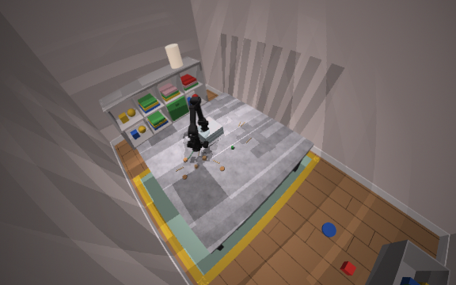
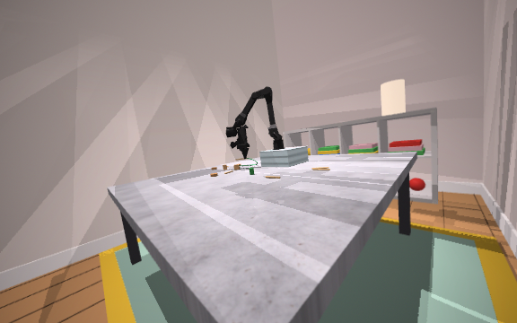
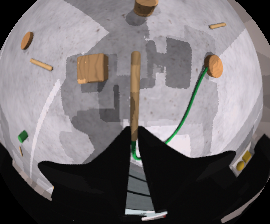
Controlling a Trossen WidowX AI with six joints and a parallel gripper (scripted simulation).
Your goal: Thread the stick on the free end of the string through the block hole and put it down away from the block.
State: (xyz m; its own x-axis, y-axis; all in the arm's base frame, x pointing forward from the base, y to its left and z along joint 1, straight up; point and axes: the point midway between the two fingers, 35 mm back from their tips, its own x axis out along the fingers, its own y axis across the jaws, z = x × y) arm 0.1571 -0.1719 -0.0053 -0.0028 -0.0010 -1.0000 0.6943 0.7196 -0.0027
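The wooden block lies 7 cm ahead of my gripper tip, 4 cm below it and 1 cm to the right of it. Round my gripper tip: green piece 26 cm to the left, 15 cm ahead, 4 cm below.
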